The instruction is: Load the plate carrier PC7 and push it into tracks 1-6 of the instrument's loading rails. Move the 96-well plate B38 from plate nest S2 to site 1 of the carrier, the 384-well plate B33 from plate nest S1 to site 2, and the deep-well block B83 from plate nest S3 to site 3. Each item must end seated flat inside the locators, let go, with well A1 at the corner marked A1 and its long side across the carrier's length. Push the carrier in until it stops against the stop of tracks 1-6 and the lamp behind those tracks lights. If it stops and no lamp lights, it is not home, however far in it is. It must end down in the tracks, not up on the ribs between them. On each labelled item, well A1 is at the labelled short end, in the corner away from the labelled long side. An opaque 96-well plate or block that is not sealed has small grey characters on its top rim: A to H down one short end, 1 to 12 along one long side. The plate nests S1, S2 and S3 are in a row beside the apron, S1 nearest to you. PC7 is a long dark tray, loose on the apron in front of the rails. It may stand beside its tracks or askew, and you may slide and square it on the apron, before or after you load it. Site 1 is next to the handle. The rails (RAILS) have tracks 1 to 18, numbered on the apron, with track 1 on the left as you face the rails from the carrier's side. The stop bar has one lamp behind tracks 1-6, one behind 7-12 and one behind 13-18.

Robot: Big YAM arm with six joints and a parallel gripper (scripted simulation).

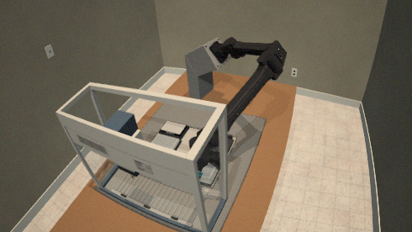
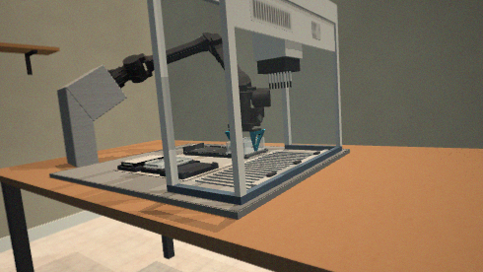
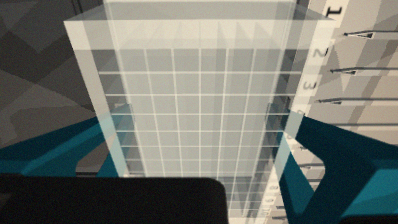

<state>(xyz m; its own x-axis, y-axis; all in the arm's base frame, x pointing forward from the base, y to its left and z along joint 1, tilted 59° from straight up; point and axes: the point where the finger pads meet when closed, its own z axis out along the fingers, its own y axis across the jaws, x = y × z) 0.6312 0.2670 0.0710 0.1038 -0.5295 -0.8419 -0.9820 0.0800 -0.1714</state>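
Right now my hand is right at the deep-well block B83. Round my hand: plate nest S3 (270 mm to the right, 20 mm below, 20 mm ahead); then carrier PC7 (100 mm behind, 10 mm to the right, 10 mm below); then white 96-well plate (270 mm to the right, 90 mm behind, 10 mm below).
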